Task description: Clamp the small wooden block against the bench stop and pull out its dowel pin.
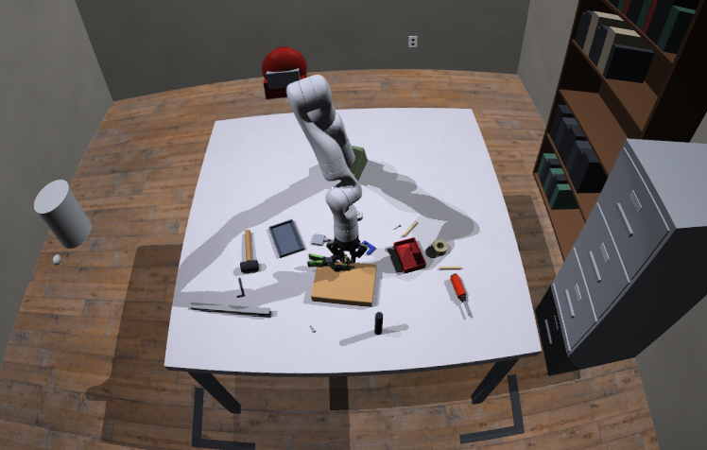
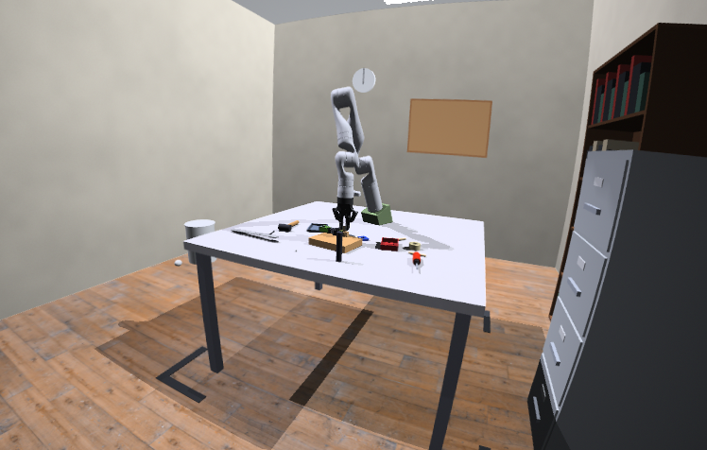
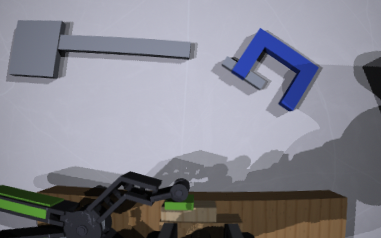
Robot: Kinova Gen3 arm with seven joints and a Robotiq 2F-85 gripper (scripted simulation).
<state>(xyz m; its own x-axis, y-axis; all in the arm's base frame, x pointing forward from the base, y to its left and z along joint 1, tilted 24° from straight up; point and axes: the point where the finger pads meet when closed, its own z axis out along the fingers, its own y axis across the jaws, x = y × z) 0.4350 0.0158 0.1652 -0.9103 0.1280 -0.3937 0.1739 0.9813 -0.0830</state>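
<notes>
My gripper is now 20 mm above the round dowel pin. The rest, counted from my hand: grey t-shaped tool: 130 mm behind, 70 mm to the right, 70 mm below; then wooden bench board: 50 mm below, 50 mm ahead, 20 mm to the right; then wooden block: 40 mm below.
</notes>
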